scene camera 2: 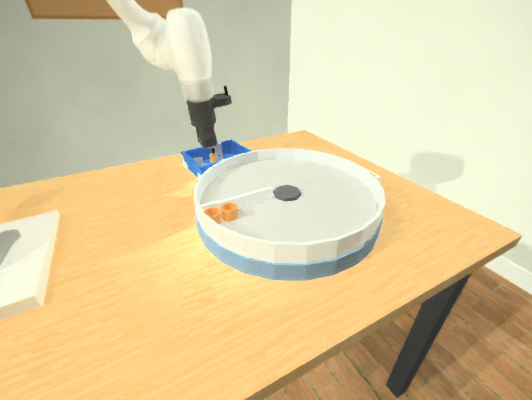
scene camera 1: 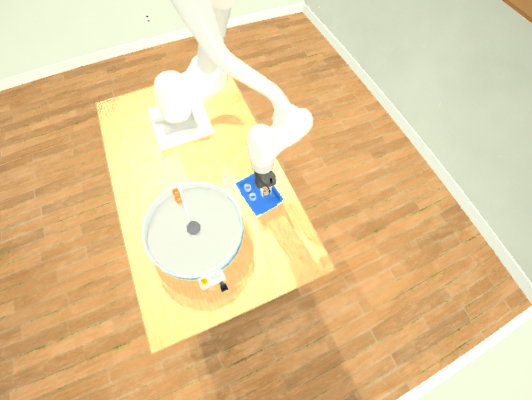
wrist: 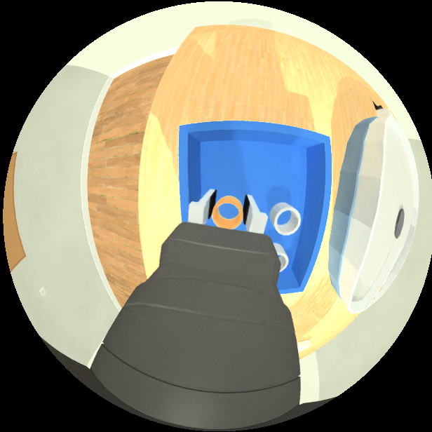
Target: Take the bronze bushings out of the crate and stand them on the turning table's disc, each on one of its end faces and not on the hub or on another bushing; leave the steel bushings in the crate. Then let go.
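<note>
The blue crate lies on the table. My gripper is down in it, shut on an upright bronze bushing. One steel bushing stands beside the fingers, and another steel bushing is partly hidden behind the gripper body in the wrist view. Two bronze bushings stand upright close together on the turning table's disc, by the rim and the white bar, away from the dark hub.
The turning table's raised rim surrounds the disc. A white bar runs from near the hub to the rim. A small box with a yellow button sits at the turning table's outer side. The robot's base plate is on the same table.
</note>
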